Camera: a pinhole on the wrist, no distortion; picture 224 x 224 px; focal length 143.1 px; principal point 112.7 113.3 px. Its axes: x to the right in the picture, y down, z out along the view. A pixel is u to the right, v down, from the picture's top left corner.
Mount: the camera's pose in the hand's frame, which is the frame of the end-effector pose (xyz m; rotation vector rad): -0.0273 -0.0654 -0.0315 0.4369 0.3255 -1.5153
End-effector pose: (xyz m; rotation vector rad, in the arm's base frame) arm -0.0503 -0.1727 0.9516 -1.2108 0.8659 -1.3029
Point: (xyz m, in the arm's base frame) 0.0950 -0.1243 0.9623
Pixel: outside the picture
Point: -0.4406 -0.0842 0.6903
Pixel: behind the camera
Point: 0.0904 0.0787 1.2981
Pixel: 150.6 66.4
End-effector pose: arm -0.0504 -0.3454 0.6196 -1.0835 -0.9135 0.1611
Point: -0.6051 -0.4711 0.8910
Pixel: 154.6 55.7
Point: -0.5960 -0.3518 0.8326
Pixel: 120.4 67.3
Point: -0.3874 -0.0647 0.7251
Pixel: 30.6 132.3
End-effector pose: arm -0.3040 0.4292 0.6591 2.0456 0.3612 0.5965
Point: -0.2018 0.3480 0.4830
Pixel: 68.9 142.2
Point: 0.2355 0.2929 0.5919
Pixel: outside the picture
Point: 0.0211 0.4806 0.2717
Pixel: 147.5 196.0
